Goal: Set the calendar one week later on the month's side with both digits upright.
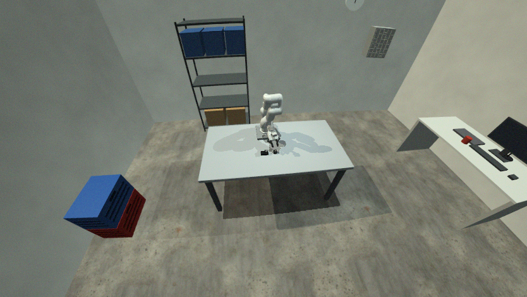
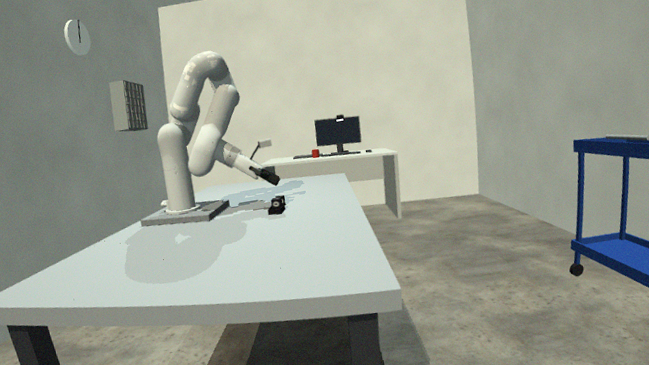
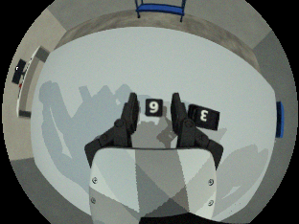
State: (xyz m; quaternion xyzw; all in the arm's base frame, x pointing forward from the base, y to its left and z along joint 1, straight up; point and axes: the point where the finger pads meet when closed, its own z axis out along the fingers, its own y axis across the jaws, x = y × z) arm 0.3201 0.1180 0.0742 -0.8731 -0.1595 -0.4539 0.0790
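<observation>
Right now the cube is 10 mm ahead of my hand, 10 mm to the left of it and 80 mm below it.
</observation>
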